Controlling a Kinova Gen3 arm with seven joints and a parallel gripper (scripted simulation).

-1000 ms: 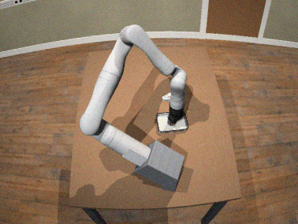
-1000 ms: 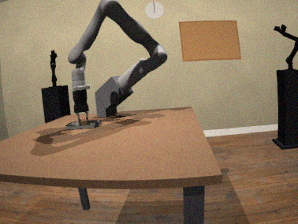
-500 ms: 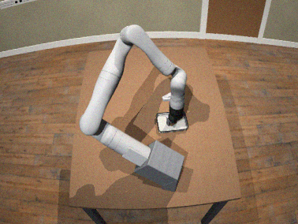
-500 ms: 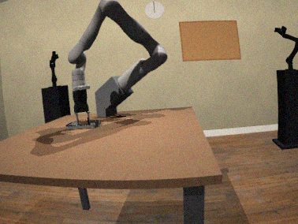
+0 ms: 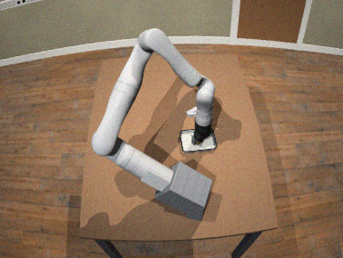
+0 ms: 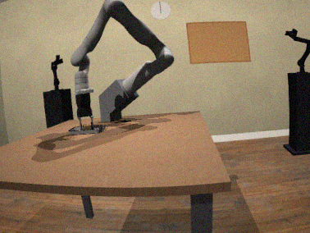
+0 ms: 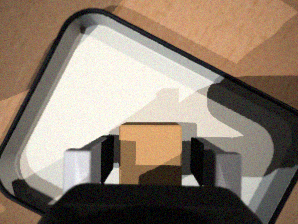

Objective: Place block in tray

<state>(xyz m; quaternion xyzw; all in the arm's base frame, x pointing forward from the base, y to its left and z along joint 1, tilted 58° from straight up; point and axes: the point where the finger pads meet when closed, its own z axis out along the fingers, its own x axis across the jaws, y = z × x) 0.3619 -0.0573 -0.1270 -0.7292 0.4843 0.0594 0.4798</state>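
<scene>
Right now my hand is 10 mm above the tan wooden block. From my hand the other things lie so: white tray (10 mm below).
</scene>
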